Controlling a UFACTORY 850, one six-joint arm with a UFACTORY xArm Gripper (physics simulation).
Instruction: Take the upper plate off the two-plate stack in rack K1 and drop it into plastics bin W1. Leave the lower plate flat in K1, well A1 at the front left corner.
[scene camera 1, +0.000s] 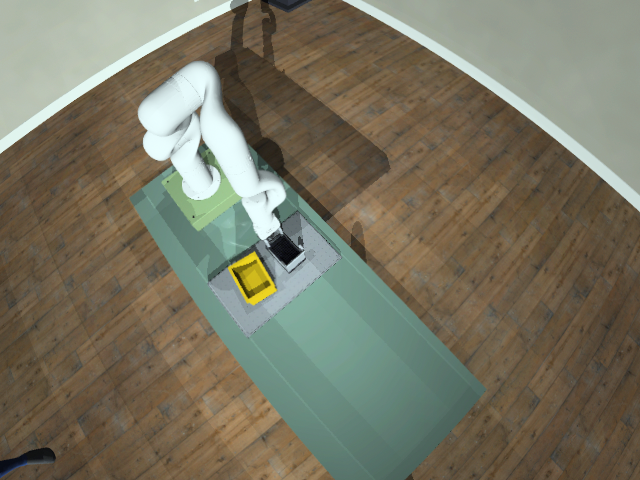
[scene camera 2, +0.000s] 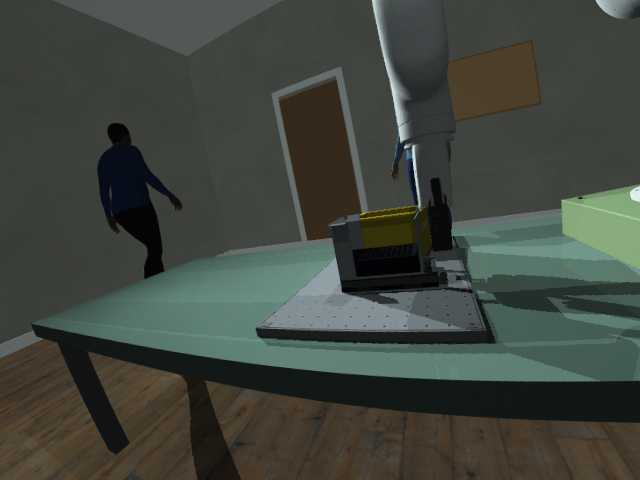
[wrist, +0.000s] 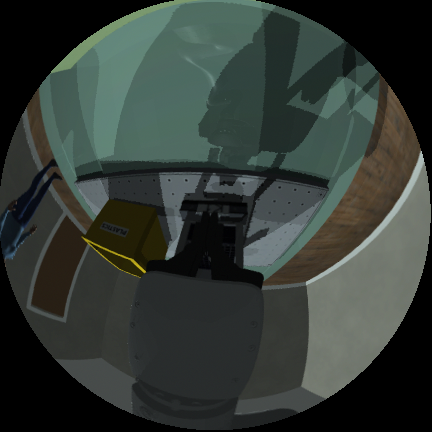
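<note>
Rack K1 (scene camera 1: 296, 262) (scene camera 2: 345, 253) is a grey frame with upright corner posts. Black gridded plate material (scene camera 1: 285, 249) (scene camera 2: 386, 259) lies low and looks level inside it; I cannot tell the two plates apart. The yellow plastics bin W1 (scene camera 1: 251, 277) (scene camera 2: 387, 228) (wrist: 122, 225) stands upright beside the rack, and its floor looks bare in scene camera 1. My gripper (scene camera 2: 442, 246) (wrist: 210, 219) is shut and empty. It points down at the rack's robot-side end, and the fingers hide part of the rack and plates in the wrist view. Contact cannot be told.
Rack and bin stand on a grey perforated board (scene camera 1: 248, 328) (scene camera 2: 372, 317) (wrist: 295, 200) on the green table (scene camera 1: 361, 361) (scene camera 2: 206, 304). The arm's light green base block (scene camera 1: 199, 222) (scene camera 2: 599, 227) stands behind. A person in dark blue (scene camera 2: 124, 180) stands beyond the table.
</note>
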